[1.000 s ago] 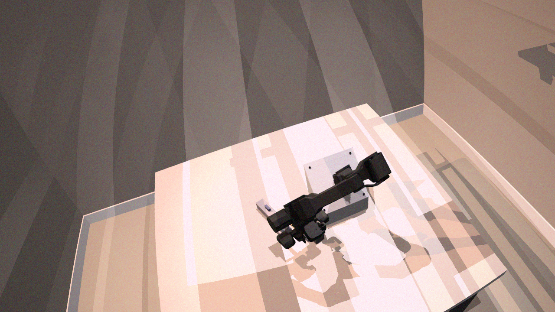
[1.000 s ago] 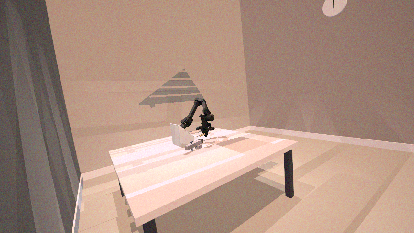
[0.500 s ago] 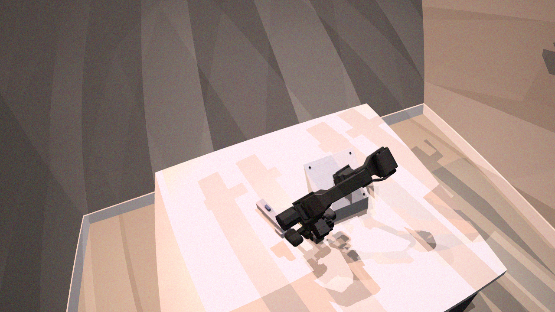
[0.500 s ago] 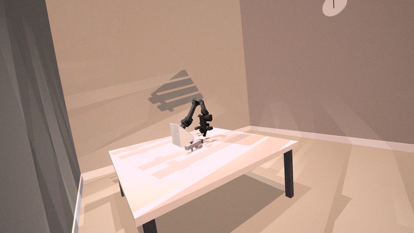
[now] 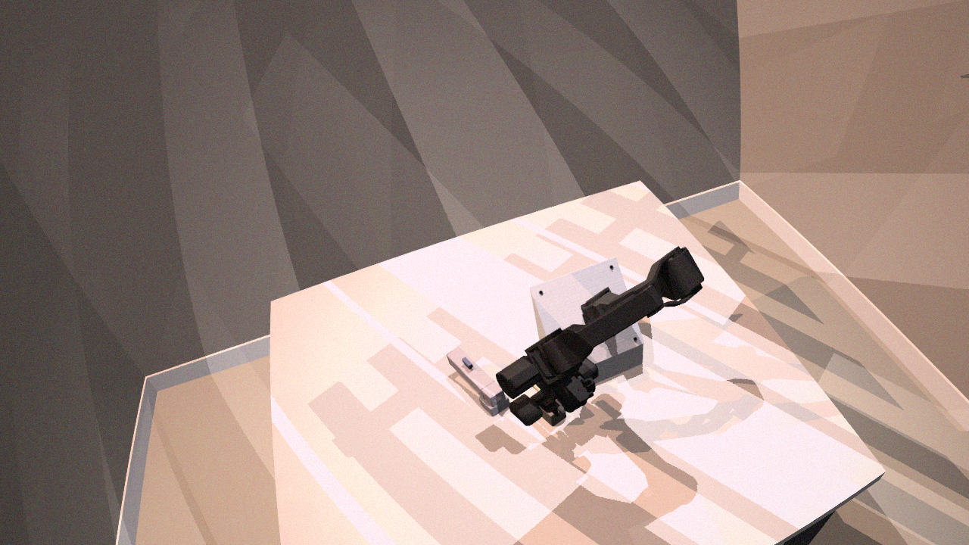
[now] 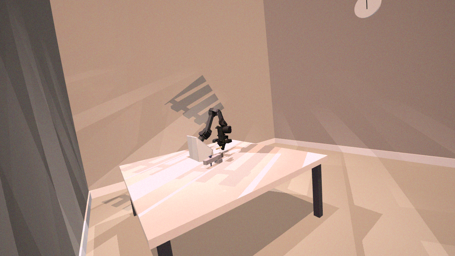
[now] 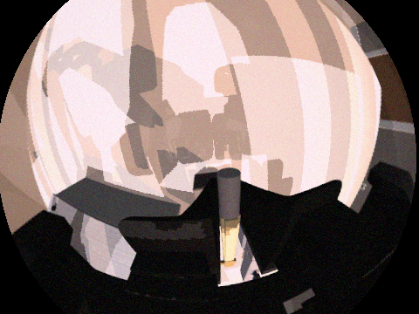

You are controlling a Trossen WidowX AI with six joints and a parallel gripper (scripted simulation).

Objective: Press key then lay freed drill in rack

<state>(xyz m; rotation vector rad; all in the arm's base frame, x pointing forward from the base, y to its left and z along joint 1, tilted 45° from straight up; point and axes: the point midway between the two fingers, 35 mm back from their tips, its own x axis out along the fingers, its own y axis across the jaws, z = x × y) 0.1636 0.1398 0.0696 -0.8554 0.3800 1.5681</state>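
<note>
The drill is 40 mm to the right of my gripper tip, 30 mm above it and 10 mm ahead of it. Also, from my gripper tip: blue key (210 mm to the right, 130 mm ahead, 10 mm below); then grey sleeve fixture (190 mm to the right, 130 mm ahead, 20 mm below).
</note>
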